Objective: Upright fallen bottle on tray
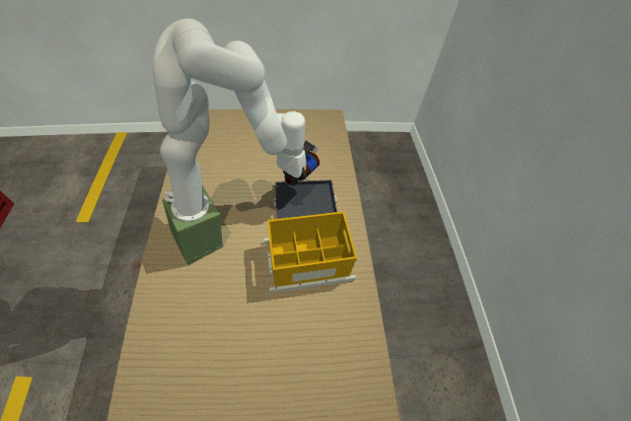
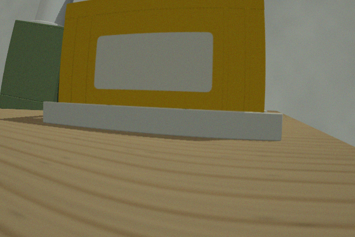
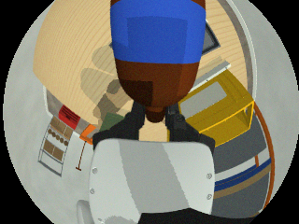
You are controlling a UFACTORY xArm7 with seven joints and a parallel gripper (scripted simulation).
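Now: the bottle 3 cm ahead of my hand and 5 cm to the left of it. From my hand the other things lie so: dark grey tray: 5 cm ahead, 5 cm to the left, 19 cm below; crate: 11 cm ahead, 22 cm to the right, 12 cm below.
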